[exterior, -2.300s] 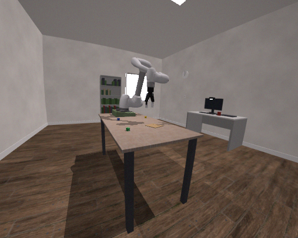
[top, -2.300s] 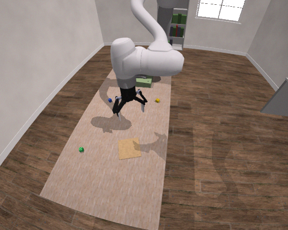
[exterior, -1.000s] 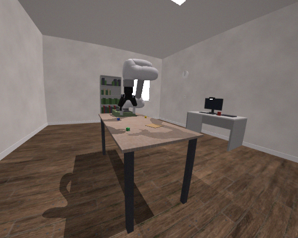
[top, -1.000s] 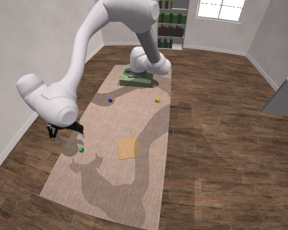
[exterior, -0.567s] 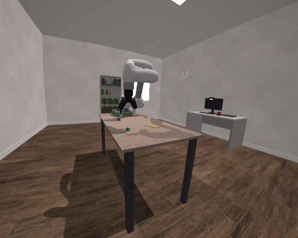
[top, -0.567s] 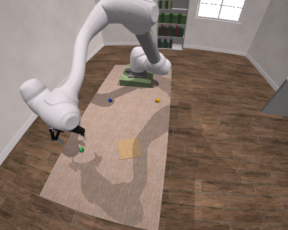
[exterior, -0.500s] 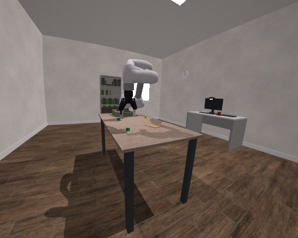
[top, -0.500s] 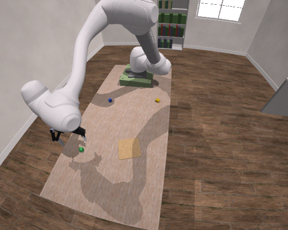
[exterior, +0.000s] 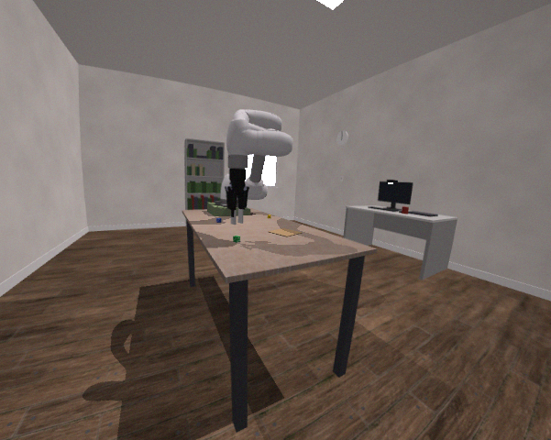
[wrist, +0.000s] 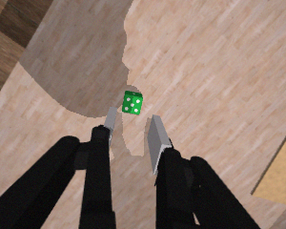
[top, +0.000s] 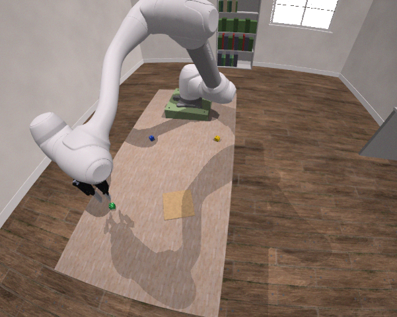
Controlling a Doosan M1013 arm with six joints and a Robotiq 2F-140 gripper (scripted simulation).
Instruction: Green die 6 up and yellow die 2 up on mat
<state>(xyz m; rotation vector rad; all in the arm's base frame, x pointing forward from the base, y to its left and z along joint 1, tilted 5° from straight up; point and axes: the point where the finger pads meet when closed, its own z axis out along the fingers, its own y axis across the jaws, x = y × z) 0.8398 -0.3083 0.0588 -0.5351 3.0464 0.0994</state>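
The green die lies 110 mm below my hand. From my hand the other things lie so: tan mat (320 mm to the left, 120 mm below, 50 mm behind); blue die (490 mm behind, 110 mm below, 90 mm to the left); yellow die (500 mm to the left, 490 mm behind, 110 mm below).
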